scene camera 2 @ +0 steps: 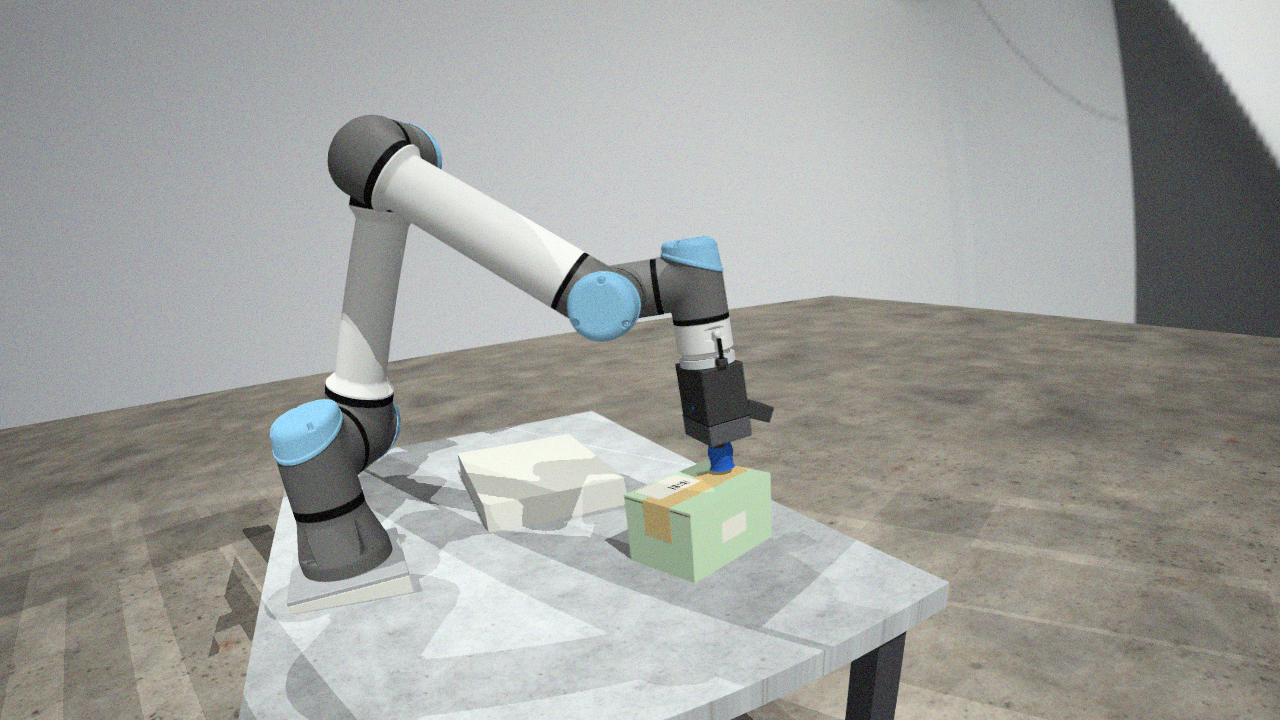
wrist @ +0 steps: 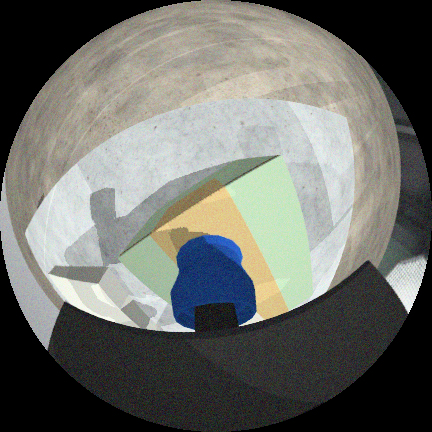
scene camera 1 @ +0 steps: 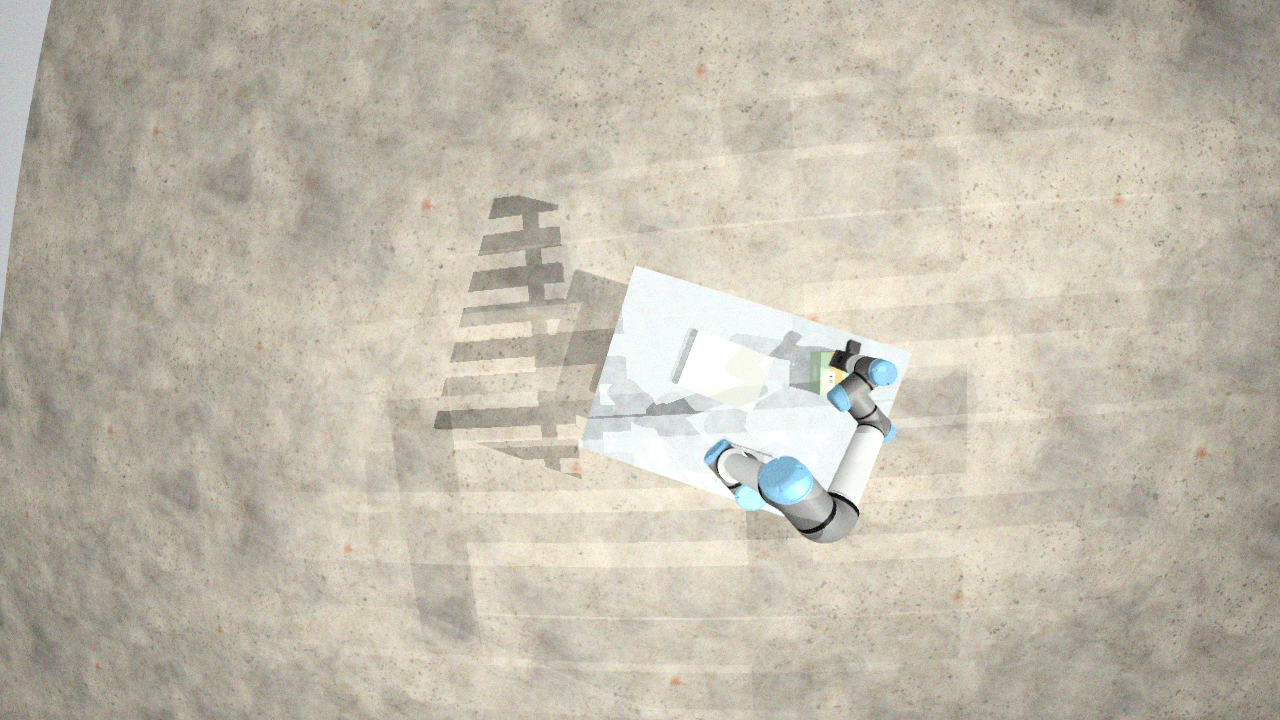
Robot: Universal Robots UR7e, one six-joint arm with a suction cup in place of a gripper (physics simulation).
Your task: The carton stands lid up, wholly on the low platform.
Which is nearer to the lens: the pale green carton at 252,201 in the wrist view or the low cream platform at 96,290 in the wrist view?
The pale green carton.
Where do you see a pale green carton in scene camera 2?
690,524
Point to my suction cup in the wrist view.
210,271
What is my suction cup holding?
Nothing.
